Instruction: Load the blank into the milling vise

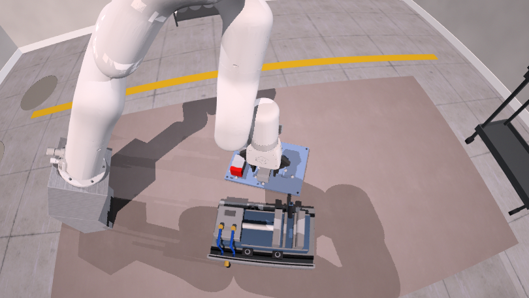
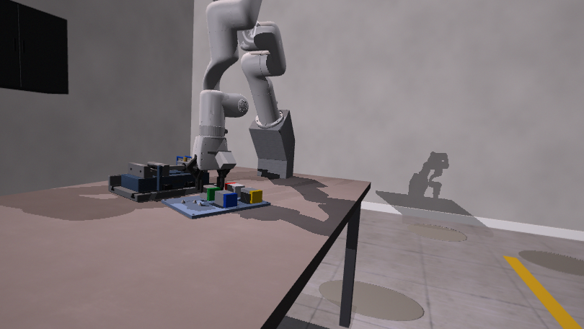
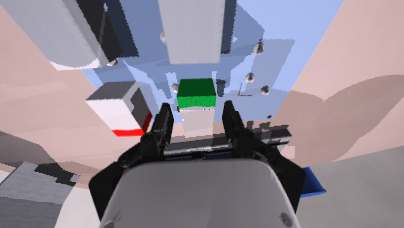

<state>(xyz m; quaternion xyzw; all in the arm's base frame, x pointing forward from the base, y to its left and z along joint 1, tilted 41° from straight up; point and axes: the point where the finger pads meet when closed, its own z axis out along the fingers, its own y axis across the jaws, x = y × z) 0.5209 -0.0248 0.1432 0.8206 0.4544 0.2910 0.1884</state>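
Now: the green-ended blank 20 mm below my hand. Also, from my hand: blue infeed plate: 20 mm ahead, 40 mm to the left, 40 mm below; red-ended blank: 80 mm behind, 50 mm to the left, 20 mm below; blue-ended blank: 50 mm ahead, 80 mm to the left, 20 mm below.
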